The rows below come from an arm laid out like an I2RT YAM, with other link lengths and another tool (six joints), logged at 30 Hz.
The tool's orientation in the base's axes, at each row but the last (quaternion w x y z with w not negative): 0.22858, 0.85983, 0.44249, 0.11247; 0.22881, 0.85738, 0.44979, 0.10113; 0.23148, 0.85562, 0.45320, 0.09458; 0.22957, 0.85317, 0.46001, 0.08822; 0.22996, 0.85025, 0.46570, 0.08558; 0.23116, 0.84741, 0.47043, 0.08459; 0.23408, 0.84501, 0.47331, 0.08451; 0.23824, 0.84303, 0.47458, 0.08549; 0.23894, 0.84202, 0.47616, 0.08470; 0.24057, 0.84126, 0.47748, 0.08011; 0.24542, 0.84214, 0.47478, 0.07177; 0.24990, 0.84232, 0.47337, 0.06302
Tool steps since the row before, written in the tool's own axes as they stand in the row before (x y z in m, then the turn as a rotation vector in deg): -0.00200, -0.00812, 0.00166, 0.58, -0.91, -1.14; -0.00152, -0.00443, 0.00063, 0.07, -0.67, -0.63; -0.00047, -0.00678, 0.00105, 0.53, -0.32, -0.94; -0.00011, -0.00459, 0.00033, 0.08, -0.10, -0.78; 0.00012, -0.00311, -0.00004, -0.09, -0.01, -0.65; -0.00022, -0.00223, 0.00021, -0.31, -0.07, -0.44; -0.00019, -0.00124, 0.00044, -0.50, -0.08, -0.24; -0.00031, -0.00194, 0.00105, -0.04, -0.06, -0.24; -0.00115, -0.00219, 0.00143, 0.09, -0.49, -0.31; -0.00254, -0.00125, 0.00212, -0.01, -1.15, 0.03; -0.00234, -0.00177, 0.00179, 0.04, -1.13, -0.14; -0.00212, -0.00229, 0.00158, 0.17, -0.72, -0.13
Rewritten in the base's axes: -0.00627, 0.00198, -0.00543, -0.76, 1.26, 0.54; -0.00385, 0.00074, -0.00264, -0.68, 0.58, 0.23; -0.00484, 0.00256, -0.00416, -0.28, 0.88, 0.64; -0.00336, 0.00197, -0.00245, -0.31, 0.36, 0.63; -0.00229, 0.00154, -0.00144, -0.29, 0.13, 0.57; -0.00173, 0.00076, -0.00122, -0.38, -0.09, 0.38; -0.00088, 0.00025, -0.00096, -0.42, -0.31, 0.21; -0.00125, 0.00025, -0.00183, -0.16, 0.07, 0.18; -0.00175, -0.00048, -0.00221, -0.44, 0.39, 0.03; -0.00153, -0.00230, -0.00221, -0.87, 0.47, -0.58; -0.00198, -0.00181, -0.00215, -0.89, 0.57, -0.43; -0.00237, -0.00135, -0.00219, -0.50, 0.50, -0.26
